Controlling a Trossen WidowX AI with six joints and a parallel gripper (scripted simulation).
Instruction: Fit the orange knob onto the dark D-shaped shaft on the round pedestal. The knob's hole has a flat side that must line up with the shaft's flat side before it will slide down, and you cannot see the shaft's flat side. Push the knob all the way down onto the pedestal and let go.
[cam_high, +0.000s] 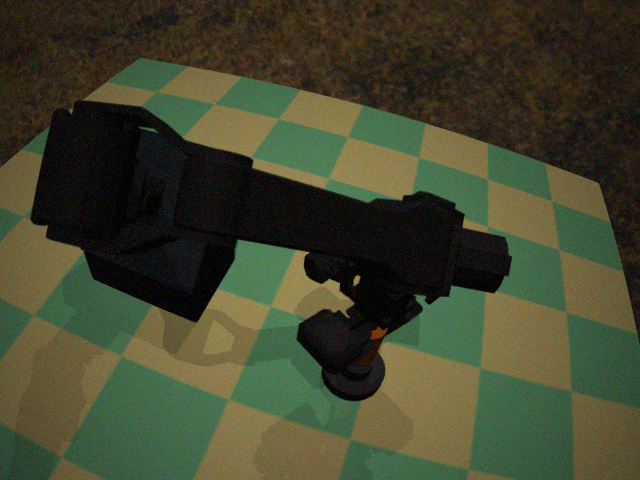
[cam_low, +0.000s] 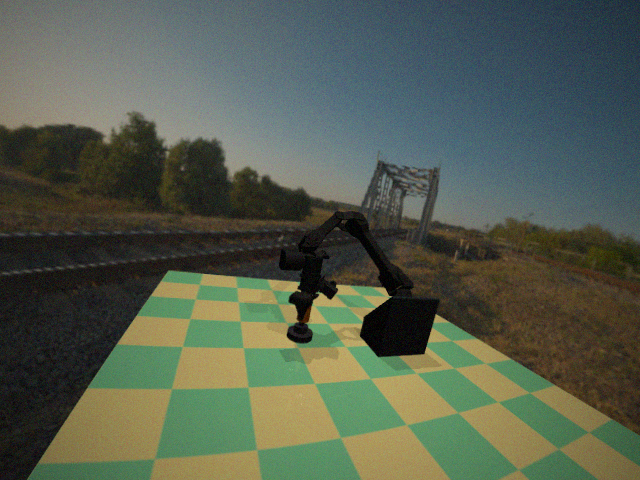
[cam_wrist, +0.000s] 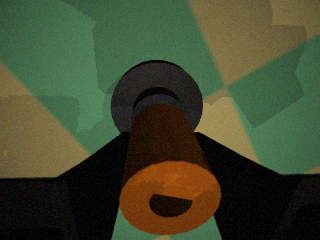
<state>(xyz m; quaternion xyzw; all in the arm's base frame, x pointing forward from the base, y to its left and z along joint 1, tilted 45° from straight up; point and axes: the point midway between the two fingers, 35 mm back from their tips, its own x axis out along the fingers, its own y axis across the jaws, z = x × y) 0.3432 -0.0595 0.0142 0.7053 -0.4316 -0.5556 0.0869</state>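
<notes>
Right now my gripper tip is 2 cm below the orange knob. Also, from my gripper tip: dark round pedestal (4 cm below).
</notes>
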